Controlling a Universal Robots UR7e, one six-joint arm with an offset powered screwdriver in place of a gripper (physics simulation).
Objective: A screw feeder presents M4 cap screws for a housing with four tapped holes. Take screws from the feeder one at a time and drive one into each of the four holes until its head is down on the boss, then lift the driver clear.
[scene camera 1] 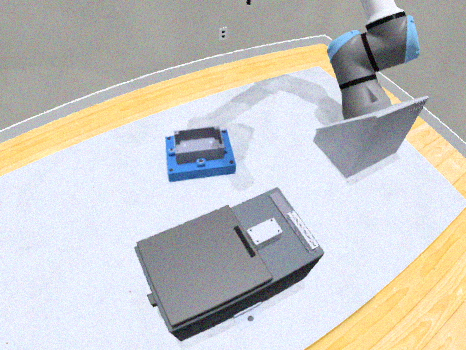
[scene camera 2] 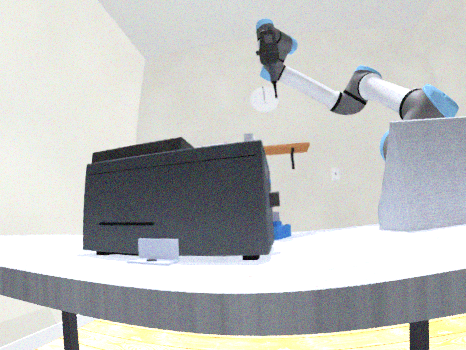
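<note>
The screw feeder (scene camera 1: 200, 265) (scene camera 2: 175, 205) is a large dark grey box near the front of the table. The grey open-topped housing (scene camera 1: 200, 154) sits in a blue fixture (scene camera 1: 182, 175) (scene camera 2: 283, 231) behind the feeder. In scene camera 2 the feeder hides most of the fixture. The four corner holes are too small to tell whether they hold screws. My driver (scene camera 2: 275, 95) hangs high in the air in scene camera 2, its thin dark bit pointing down, well above the feeder's top. Whether a screw is on the bit is too small to tell. The driver's body does not show in scene camera 1.
A white block (scene camera 1: 264, 232) (scene camera 2: 248, 136) with small holes stands on the feeder's lower top. A tall grey angled panel (scene camera 1: 372, 137) (scene camera 2: 425, 175) stands at the right, before the arm's base. A small pale bracket (scene camera 2: 158, 249) is in front of the feeder. An orange shelf (scene camera 2: 295, 148) is behind.
</note>
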